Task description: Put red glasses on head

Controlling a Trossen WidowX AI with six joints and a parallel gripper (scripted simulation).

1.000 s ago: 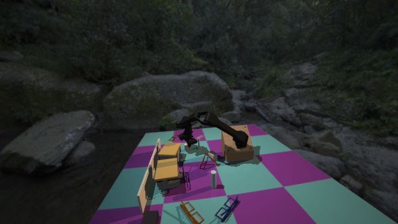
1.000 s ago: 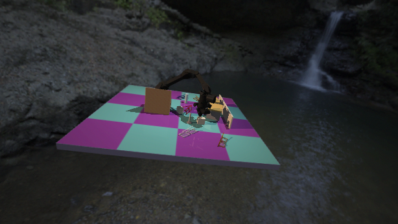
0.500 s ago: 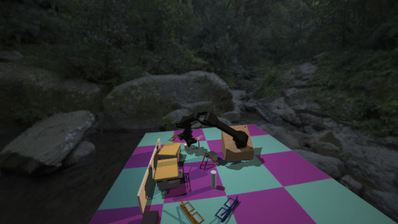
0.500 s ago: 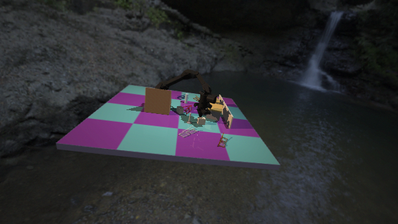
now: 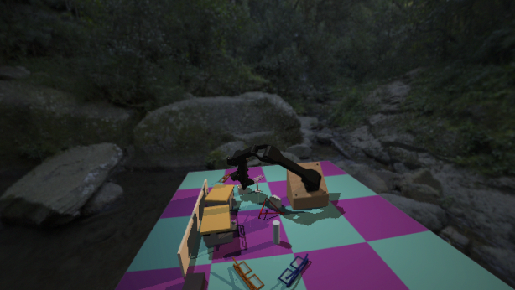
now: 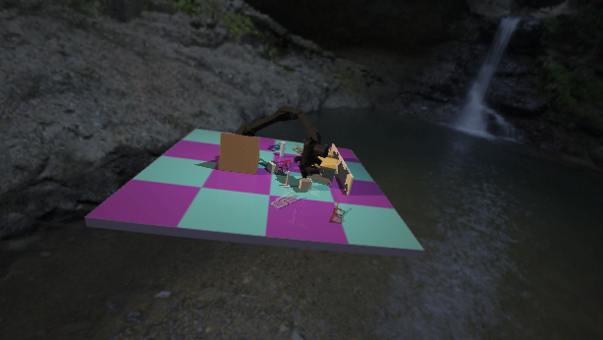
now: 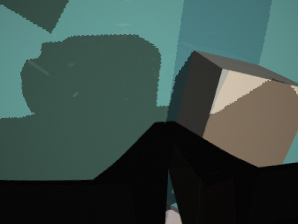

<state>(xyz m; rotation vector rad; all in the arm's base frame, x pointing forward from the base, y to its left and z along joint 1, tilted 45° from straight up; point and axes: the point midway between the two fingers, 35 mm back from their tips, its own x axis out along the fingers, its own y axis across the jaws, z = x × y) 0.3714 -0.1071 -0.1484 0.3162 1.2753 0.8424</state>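
Now: gripper tip 130 mm past the red glasses, 220 mm to the right of it and 20 mm above it. The rest, counted from my gripper tip: tall pale board 250 mm ahead, 230 mm to the left, 20 mm above.
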